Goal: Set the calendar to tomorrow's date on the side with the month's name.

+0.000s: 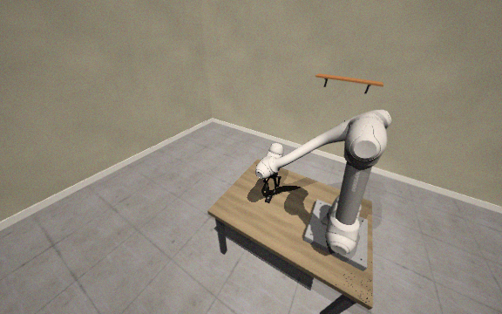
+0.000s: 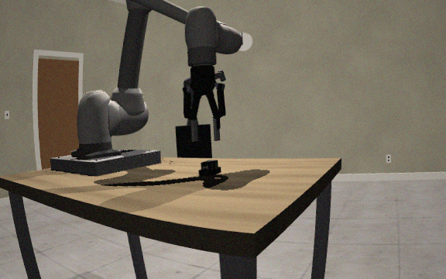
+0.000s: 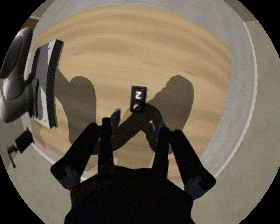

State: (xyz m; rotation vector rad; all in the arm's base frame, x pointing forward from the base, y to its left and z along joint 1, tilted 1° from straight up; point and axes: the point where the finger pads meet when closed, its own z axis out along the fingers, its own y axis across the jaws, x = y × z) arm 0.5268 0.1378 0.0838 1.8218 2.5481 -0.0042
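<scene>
My gripper is now 11 cm above the dark cube. The rest, counted from my hand: dark calendar tray: 1 cm behind, 1 cm to the left, 12 cm below.
</scene>
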